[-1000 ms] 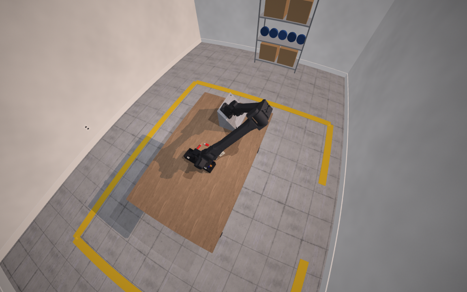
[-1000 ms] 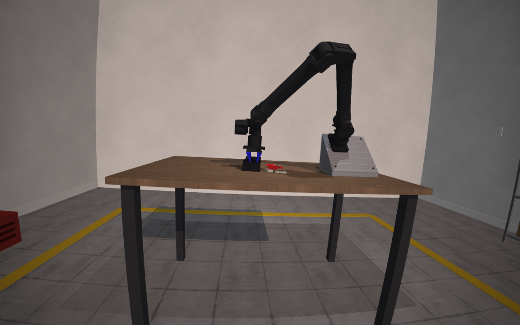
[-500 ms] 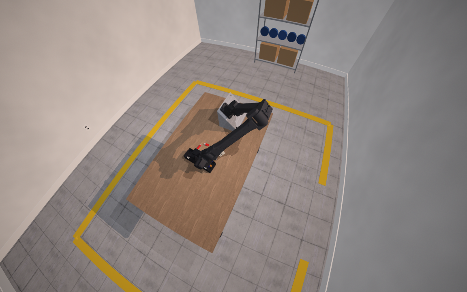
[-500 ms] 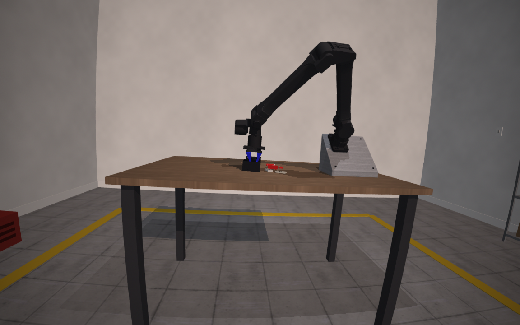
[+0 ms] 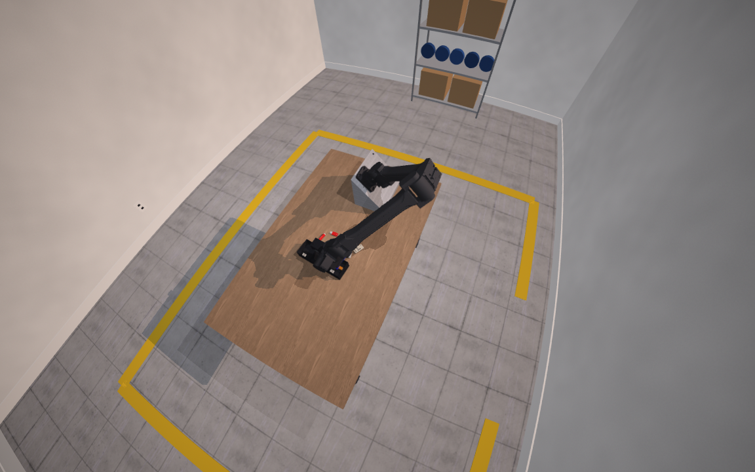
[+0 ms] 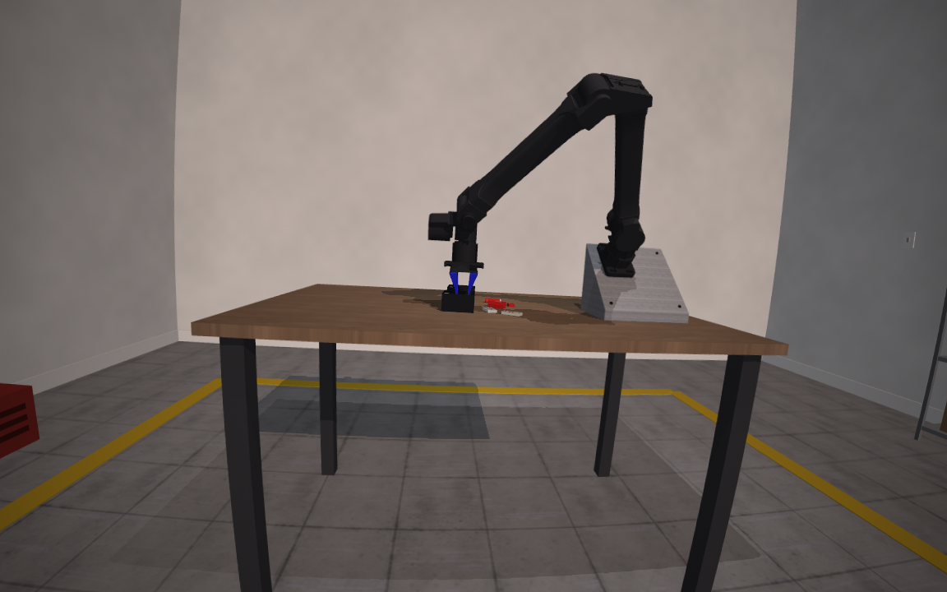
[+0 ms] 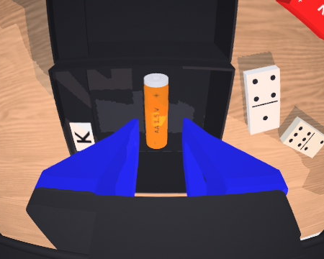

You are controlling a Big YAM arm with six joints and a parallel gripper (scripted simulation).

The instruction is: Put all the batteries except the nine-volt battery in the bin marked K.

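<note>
Now: the orange cylindrical battery 20 mm below my hand. From my hand the other things lie so: black bin (90 mm to the right, 10 mm below); red nine-volt battery (100 mm behind, 80 mm to the right, 30 mm below); red USB stick (150 mm behind, 110 mm to the right, 30 mm below).
</note>
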